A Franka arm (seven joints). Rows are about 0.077 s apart.
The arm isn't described. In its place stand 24 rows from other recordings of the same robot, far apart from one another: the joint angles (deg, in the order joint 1, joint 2, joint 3, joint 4, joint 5, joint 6, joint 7), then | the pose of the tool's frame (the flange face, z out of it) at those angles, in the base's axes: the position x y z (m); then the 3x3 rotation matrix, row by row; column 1 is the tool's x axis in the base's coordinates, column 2 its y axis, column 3 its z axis.
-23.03 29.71 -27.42 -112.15 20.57 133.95 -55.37 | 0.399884 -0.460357 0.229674; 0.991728 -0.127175 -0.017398; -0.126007 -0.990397 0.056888; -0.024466 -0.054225 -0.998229
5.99 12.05 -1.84 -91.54 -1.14 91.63 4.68 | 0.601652 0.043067 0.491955; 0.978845 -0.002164 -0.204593; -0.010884 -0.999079 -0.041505; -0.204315 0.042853 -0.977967
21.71 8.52 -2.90 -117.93 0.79 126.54 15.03 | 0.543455 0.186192 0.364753; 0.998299 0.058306 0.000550; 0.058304 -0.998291 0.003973; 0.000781 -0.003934 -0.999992
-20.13 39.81 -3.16 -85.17 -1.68 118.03 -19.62 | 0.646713 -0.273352 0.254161; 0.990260 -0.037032 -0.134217; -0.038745 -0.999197 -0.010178; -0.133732 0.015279 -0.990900
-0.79 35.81 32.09 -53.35 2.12 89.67 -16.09 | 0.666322 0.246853 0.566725; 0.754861 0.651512 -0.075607; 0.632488 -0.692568 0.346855; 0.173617 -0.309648 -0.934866
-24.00 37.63 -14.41 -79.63 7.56 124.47 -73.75 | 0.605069 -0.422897 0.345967; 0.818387 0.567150 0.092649; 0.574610 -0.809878 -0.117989; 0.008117 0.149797 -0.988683
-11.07 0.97 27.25 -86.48 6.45 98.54 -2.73 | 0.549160 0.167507 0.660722; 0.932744 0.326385 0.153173; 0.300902 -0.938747 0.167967; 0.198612 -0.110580 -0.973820
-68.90 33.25 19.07 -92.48 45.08 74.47 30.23 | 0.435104 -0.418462 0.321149; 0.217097 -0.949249 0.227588; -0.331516 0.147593 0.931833; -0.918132 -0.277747 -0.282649
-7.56 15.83 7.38 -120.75 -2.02 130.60 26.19 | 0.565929 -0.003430 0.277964; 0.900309 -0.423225 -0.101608; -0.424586 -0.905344 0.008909; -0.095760 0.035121 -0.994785
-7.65 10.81 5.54 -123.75 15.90 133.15 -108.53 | 0.557428 -0.016155 0.309193; -0.092409 0.995712 0.004206; 0.971950 0.089284 0.217579; 0.216270 0.024194 -0.976034
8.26 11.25 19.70 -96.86 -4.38 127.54 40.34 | 0.582584 0.288010 0.521076; 0.938624 -0.162637 0.304194; -0.218772 -0.962494 0.160448; 0.266691 -0.217149 -0.939001
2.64 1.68 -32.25 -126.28 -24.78 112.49 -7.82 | 0.425869 -0.272933 0.356135; 0.919244 -0.098804 -0.381088; -0.203456 -0.947936 -0.244996; -0.337040 0.302746 -0.891487
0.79 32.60 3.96 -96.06 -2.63 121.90 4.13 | 0.664275 0.048494 0.263420; 0.992867 0.029071 -0.115631; 0.028061 -0.999553 -0.010351; -0.115880 0.007033 -0.993238
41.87 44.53 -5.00 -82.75 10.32 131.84 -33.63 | 0.576248 0.452304 0.235420; 0.413221 0.910303 0.024423; 0.903693 -0.413230 0.112164; 0.112195 -0.024278 -0.993390
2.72 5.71 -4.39 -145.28 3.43 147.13 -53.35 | 0.452270 -0.014741 0.230858; 0.658674 0.749577 -0.065436; 0.752076 -0.658533 0.026769; -0.023027 -0.066845 -0.997498
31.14 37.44 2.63 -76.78 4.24 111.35 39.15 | 0.603214 0.400881 0.340854; 0.986706 -0.132899 -0.093536; -0.128236 -0.990259 0.054243; -0.099834 -0.041528 -0.994137
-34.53 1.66 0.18 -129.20 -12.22 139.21 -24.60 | 0.444335 -0.304518 0.364625; 0.998473 -0.023647 0.049916; -0.013122 -0.979402 -0.201494; 0.053652 0.200532 -0.978217
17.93 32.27 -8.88 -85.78 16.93 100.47 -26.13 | 0.654001 0.145896 0.324726; 0.833795 0.456583 -0.310353; 0.518521 -0.840657 0.156309; -0.189532 -0.291254 -0.937683
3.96 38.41 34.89 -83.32 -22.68 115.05 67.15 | 0.612963 0.358867 0.342128; 0.908653 -0.417538 0.003484; -0.417551 -0.908599 0.009902; -0.000969 -0.010453 -0.999945
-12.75 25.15 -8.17 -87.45 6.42 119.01 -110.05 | 0.655609 -0.229037 0.418580; 0.046884 0.991239 0.123481; 0.998900 -0.046633 -0.004924; 0.000878 0.123576 -0.992335
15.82 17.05 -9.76 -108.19 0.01 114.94 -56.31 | 0.596327 0.068014 0.338155; 0.449495 0.877308 -0.168180; 0.882547 -0.465253 -0.068201; -0.138080 -0.117771 -0.983394
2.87 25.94 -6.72 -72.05 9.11 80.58 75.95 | 0.656385 -0.009697 0.483074; 0.157326 -0.944466 -0.288501; -0.971976 -0.199763 0.123924; -0.174674 0.260920 -0.949426
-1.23 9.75 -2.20 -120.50 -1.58 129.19 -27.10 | 0.566180 -0.034350 0.336792; 0.908161 0.418153 -0.019806; 0.417604 -0.908235 -0.026741; -0.029170 0.016014 -0.999446
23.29 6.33 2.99 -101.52 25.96 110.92 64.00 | 0.528225 0.292983 0.503508; 0.667060 -0.736962 -0.109174; -0.646031 -0.645181 0.407904; -0.371047 -0.201566 -0.906474
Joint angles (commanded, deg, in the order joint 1, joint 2, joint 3, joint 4, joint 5, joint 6, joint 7), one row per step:
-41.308, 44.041, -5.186, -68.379, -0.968, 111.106, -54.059
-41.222, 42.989, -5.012, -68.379, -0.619, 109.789, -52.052
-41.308, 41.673, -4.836, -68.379, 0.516, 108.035, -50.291
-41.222, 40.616, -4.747, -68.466, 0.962, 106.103, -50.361
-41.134, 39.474, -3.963, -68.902, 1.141, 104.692, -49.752
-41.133, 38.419, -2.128, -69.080, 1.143, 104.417, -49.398
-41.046, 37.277, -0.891, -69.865, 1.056, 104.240, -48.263
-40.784, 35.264, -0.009, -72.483, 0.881, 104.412, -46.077
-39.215, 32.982, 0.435, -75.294, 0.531, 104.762, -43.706
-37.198, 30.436, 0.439, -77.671, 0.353, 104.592, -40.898
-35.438, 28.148, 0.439, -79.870, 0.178, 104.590, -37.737
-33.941, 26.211, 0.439, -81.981, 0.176, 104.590, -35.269
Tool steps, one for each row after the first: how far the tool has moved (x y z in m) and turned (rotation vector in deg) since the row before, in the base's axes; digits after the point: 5 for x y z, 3 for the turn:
0.00041, 0.00390, 0.01164, 0.405, -0.243, -2.016
-0.00127, 0.00384, 0.01434, 1.083, -0.629, -2.215
-0.00144, 0.00480, 0.01008, 1.072, 0.288, -0.013
0.00272, 0.00934, 0.00873, 1.009, 0.009, -0.043
0.01064, 0.01387, 0.01112, 0.471, -1.217, 1.064
0.00598, 0.01167, 0.00769, 0.366, -0.551, -0.056
0.00117, 0.01420, 0.00412, 0.491, 0.184, -1.171
0.00790, 0.02405, 0.00592, -0.044, 0.312, -0.321
0.00740, 0.02568, 0.01165, -0.260, 0.244, -0.715
0.00508, 0.02262, 0.00977, -0.338, 0.169, -1.333
0.00302, 0.01985, 0.00593, -0.030, 0.251, -0.958

